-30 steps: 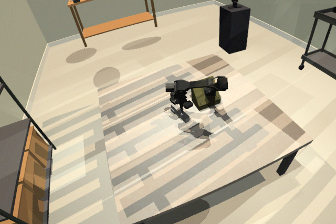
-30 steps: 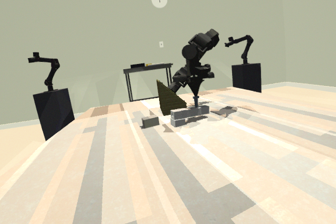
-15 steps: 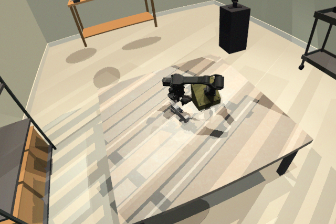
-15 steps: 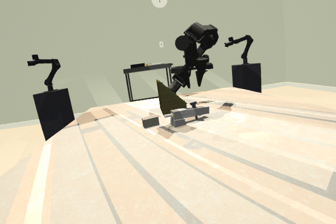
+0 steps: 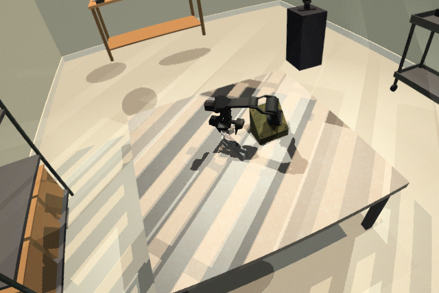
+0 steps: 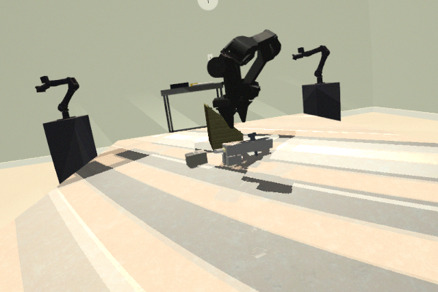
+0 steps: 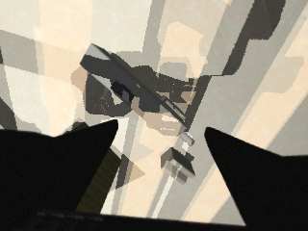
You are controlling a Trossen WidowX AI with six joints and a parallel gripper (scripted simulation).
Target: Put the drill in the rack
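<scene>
Now: gripper tip 8 cm above the drill and 3 cm to the left of it. Also, from my gripper tip: grey housing block (9 cm below, 3 cm to the left, 2 cm behind); then grey rack (15 cm to the right, 11 cm below, 5 cm behind); then dark blue t-shaped piece (7 cm below, 5 cm to the left, 3 cm behind).
</scene>
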